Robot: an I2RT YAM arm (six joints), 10 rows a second.
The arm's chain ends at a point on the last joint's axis. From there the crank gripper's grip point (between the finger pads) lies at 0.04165 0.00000 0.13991 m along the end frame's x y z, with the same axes.
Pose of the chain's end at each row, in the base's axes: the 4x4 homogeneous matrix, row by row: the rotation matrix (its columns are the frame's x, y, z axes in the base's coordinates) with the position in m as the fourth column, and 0 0 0 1 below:
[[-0.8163, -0.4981, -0.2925, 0.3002], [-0.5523, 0.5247, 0.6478, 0.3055], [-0.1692, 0.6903, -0.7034, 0.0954], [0, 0, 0, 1]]
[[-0.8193, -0.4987, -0.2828, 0.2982], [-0.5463, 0.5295, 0.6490, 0.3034], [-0.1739, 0.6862, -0.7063, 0.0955], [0, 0, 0, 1]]
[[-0.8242, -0.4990, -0.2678, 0.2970], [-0.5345, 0.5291, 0.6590, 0.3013], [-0.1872, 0.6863, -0.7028, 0.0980], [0, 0, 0, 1]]
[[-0.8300, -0.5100, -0.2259, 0.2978], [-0.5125, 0.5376, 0.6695, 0.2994], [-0.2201, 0.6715, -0.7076, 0.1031], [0, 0, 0, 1]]
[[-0.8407, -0.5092, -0.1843, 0.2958], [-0.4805, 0.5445, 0.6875, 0.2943], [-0.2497, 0.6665, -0.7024, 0.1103], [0, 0, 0, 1]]
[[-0.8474, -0.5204, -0.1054, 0.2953], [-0.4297, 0.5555, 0.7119, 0.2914], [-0.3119, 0.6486, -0.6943, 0.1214], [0, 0, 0, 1]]
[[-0.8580, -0.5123, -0.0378, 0.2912], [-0.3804, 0.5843, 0.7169, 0.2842], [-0.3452, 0.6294, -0.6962, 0.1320], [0, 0, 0, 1]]
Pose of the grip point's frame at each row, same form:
[[-0.8163, -0.4981, -0.2925, 0.2253], [-0.5523, 0.5247, 0.6478, 0.3731], [-0.1692, 0.6903, -0.7034, -0.0101], [0, 0, 0, 1]]
[[-0.8193, -0.4987, -0.2828, 0.2245], [-0.5463, 0.5295, 0.6490, 0.3714], [-0.1739, 0.6862, -0.7063, -0.0106], [0, 0, 0, 1]]
[[-0.8242, -0.4990, -0.2678, 0.2252], [-0.5345, 0.5291, 0.6590, 0.3712], [-0.1872, 0.6863, -0.7028, -0.0081], [0, 0, 0, 1]]
[[-0.8300, -0.5100, -0.2259, 0.2316], [-0.5125, 0.5376, 0.6695, 0.3717], [-0.2201, 0.6715, -0.7076, -0.0051], [0, 0, 0, 1]]
[[-0.8407, -0.5092, -0.1843, 0.2350], [-0.4805, 0.5445, 0.6875, 0.3705], [-0.2497, 0.6665, -0.7024, 0.0016], [0, 0, 0, 1]]
[[-0.8474, -0.5204, -0.1054, 0.2453], [-0.4297, 0.5555, 0.7119, 0.3731], [-0.3119, 0.6486, -0.6943, 0.0113], [0, 0, 0, 1]]
[[-0.8580, -0.5123, -0.0378, 0.2502], [-0.3804, 0.5843, 0.7169, 0.3687], [-0.3452, 0.6294, -0.6962, 0.0202], [0, 0, 0, 1]]

